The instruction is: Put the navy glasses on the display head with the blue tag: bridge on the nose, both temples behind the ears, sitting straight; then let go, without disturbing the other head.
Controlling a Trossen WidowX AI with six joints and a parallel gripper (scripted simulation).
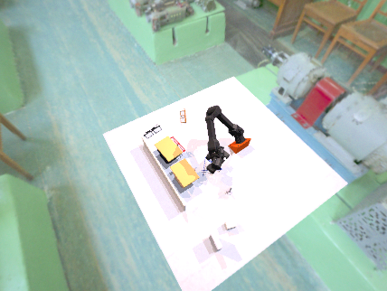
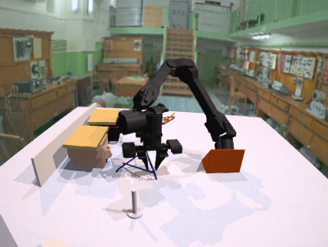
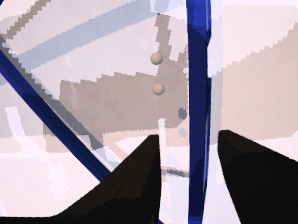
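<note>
Right now my gripper tip is 190 mm to the right of the grey post, 50 mm short of it and 10 mm below it. Also, from my gripper tip: pale backboard: 330 mm ahead, 200 mm to the right, 40 mm above.
</note>
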